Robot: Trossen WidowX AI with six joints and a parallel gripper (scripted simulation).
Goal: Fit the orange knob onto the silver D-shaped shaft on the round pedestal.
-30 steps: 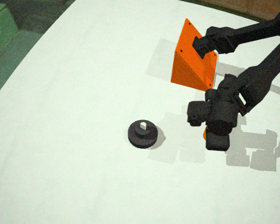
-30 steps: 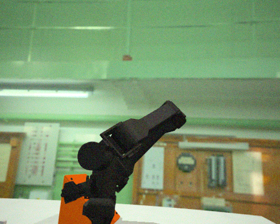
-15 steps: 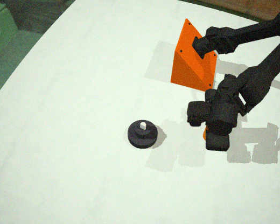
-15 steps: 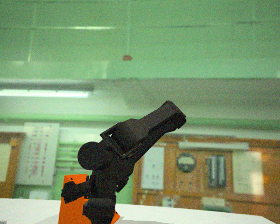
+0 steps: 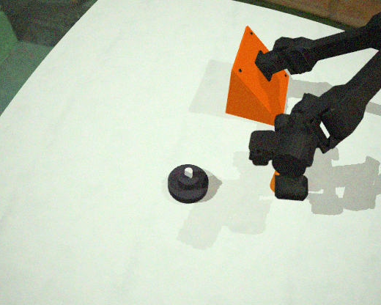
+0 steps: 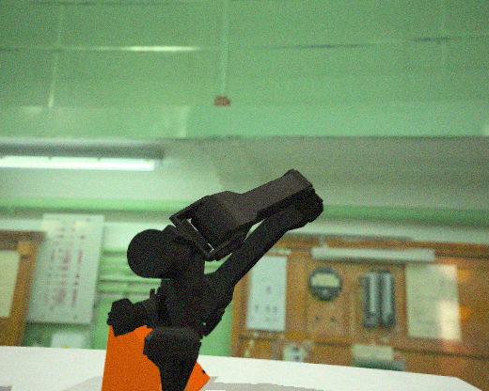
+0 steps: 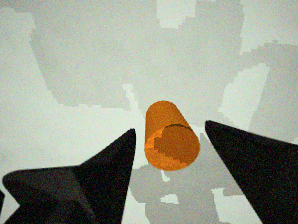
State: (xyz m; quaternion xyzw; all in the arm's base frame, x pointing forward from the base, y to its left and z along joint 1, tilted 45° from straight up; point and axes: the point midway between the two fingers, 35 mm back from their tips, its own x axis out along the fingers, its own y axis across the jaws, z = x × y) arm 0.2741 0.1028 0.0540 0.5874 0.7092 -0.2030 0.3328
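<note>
My gripper tip is now 1 cm below the orange knob. Round my gripper tip: round pedestal: 7 cm ahead, 18 cm to the right.
</note>
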